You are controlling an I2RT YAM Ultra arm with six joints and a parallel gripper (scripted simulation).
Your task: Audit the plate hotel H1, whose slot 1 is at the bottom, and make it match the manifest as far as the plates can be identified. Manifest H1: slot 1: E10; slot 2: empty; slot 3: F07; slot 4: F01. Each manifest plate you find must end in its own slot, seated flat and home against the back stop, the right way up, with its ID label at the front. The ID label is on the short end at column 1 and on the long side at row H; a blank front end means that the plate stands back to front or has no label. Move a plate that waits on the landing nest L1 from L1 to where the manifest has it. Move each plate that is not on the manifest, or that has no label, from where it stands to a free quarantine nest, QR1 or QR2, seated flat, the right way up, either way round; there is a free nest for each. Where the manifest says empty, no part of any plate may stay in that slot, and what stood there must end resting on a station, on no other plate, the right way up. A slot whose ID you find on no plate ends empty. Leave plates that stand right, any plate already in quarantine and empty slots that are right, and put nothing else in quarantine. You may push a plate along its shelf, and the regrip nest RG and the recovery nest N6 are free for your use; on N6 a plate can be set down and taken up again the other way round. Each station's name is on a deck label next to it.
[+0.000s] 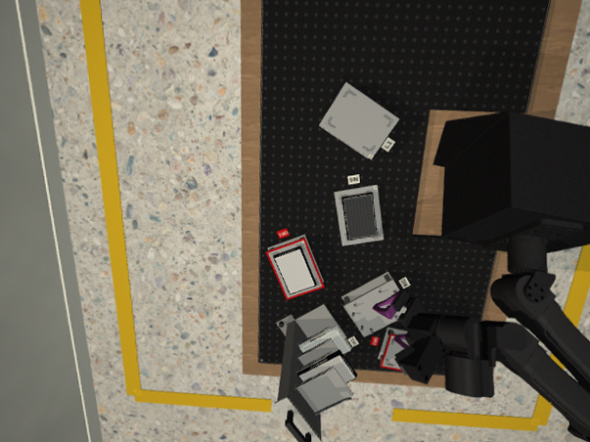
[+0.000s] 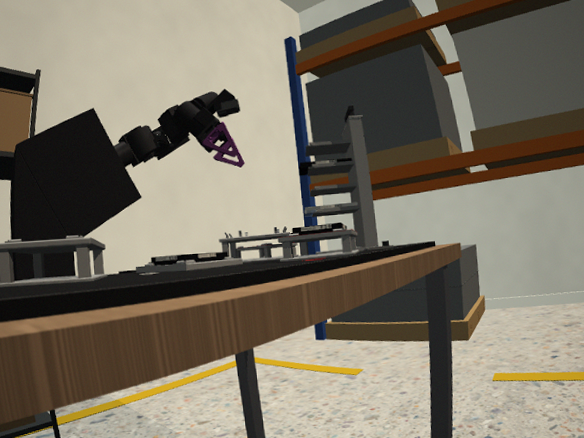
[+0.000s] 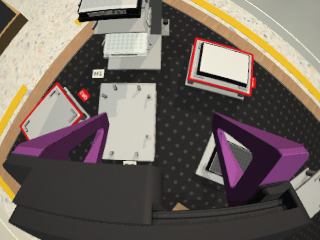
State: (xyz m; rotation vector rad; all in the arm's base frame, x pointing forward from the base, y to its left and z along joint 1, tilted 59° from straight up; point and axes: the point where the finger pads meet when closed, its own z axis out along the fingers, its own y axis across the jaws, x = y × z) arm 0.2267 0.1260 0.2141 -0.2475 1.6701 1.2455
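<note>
My gripper is now 30 mm past the regrip nest RG, 70 mm to the right of it and 180 mm above it. The rest, counted from my hand: plate hotel H1: 170 mm ahead, 240 mm to the left, 80 mm below; then white well plate: 110 mm ahead, 190 mm to the left, 130 mm below; then quarantine nest QR1: 220 mm ahead, 10 mm to the right, 200 mm below.
</note>
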